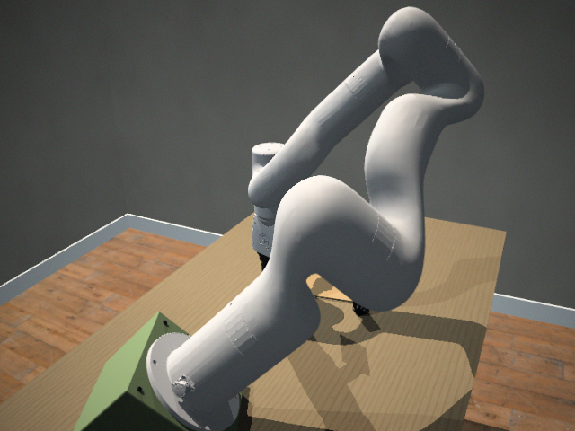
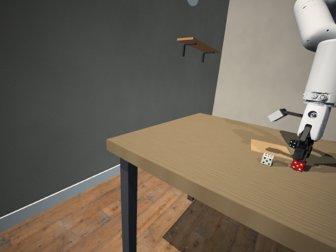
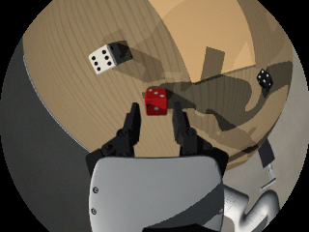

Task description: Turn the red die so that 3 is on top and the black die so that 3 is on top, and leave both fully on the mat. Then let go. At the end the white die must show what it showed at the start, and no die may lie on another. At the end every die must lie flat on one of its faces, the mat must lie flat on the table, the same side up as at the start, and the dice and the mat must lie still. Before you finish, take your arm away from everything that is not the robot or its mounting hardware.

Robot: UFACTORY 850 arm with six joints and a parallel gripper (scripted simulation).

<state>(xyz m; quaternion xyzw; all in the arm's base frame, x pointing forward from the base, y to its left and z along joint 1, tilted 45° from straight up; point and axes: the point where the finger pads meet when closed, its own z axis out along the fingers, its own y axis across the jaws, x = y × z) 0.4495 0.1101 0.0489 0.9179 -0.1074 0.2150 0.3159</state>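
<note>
My gripper is now 4 cm above the red die. The rest, counted from my hand: tan mat: 12 cm to the right, 8 cm ahead, 5 cm below; then black die: 23 cm to the right, 4 cm below, 2 cm behind; then white die: 9 cm ahead, 4 cm below, 3 cm to the left.
</note>
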